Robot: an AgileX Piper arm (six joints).
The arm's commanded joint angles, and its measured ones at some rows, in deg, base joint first. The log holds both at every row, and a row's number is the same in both.
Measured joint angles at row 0: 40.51 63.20 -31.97 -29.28 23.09 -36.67
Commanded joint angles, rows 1 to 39: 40.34 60.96 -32.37 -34.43 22.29 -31.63; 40.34 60.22 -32.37 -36.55 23.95 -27.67; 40.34 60.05 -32.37 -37.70 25.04 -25.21; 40.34 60.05 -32.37 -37.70 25.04 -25.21; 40.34 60.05 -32.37 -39.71 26.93 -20.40; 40.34 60.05 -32.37 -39.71 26.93 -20.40; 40.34 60.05 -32.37 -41.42 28.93 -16.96; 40.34 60.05 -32.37 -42.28 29.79 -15.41; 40.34 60.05 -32.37 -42.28 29.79 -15.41; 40.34 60.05 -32.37 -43.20 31.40 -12.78; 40.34 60.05 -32.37 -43.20 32.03 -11.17; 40.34 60.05 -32.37 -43.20 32.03 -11.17; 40.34 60.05 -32.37 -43.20 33.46 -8.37; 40.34 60.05 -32.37 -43.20 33.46 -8.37; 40.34 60.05 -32.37 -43.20 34.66 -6.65; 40.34 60.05 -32.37 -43.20 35.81 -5.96; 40.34 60.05 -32.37 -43.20 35.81 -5.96; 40.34 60.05 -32.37 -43.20 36.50 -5.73; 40.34 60.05 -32.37 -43.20 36.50 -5.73; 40.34 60.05 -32.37 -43.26 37.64 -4.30; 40.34 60.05 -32.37 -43.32 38.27 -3.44; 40.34 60.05 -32.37 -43.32 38.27 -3.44; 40.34 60.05 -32.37 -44.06 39.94 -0.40; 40.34 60.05 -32.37 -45.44 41.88 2.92; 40.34 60.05 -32.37 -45.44 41.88 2.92; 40.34 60.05 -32.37 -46.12 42.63 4.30; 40.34 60.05 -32.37 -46.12 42.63 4.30; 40.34 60.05 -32.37 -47.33 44.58 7.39; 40.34 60.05 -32.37 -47.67 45.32 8.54; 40.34 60.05 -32.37 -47.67 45.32 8.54; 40.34 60.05 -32.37 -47.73 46.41 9.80; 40.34 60.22 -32.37 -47.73 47.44 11.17; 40.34 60.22 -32.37 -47.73 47.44 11.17; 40.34 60.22 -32.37 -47.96 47.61 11.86; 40.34 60.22 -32.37 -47.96 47.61 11.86; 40.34 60.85 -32.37 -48.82 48.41 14.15; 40.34 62.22 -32.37 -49.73 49.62 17.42; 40.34 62.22 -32.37 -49.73 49.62 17.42; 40.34 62.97 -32.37 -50.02 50.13 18.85
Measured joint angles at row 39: 40.51 61.59 -31.97 -44.40 48.30 14.67
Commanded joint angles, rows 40 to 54: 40.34 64.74 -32.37 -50.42 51.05 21.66; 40.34 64.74 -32.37 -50.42 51.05 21.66; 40.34 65.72 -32.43 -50.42 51.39 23.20; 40.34 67.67 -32.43 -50.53 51.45 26.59; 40.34 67.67 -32.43 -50.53 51.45 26.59; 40.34 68.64 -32.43 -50.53 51.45 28.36; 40.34 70.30 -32.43 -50.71 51.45 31.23; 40.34 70.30 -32.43 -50.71 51.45 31.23; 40.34 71.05 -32.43 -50.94 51.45 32.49; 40.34 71.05 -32.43 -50.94 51.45 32.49; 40.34 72.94 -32.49 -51.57 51.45 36.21; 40.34 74.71 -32.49 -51.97 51.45 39.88; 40.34 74.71 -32.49 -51.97 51.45 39.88; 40.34 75.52 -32.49 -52.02 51.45 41.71; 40.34 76.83 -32.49 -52.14 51.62 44.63
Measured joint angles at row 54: 40.51 75.23 -31.97 -47.90 50.19 40.11
